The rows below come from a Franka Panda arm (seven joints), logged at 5 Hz.
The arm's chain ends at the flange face. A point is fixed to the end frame.
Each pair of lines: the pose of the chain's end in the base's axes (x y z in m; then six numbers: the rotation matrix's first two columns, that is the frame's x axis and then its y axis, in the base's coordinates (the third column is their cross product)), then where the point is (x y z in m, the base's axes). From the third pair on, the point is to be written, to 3 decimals.
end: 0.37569 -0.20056 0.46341 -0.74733 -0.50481 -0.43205 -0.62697 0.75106 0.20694
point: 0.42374 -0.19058 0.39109
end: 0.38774 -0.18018 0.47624 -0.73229 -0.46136 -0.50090 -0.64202 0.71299 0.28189
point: 0.43676 -0.16117 0.40643
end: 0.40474 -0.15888 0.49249 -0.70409 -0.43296 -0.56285 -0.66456 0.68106 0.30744
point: 0.456 -0.134 0.426
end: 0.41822 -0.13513 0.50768 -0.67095 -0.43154 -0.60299 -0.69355 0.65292 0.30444
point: 0.471 -0.107 0.444
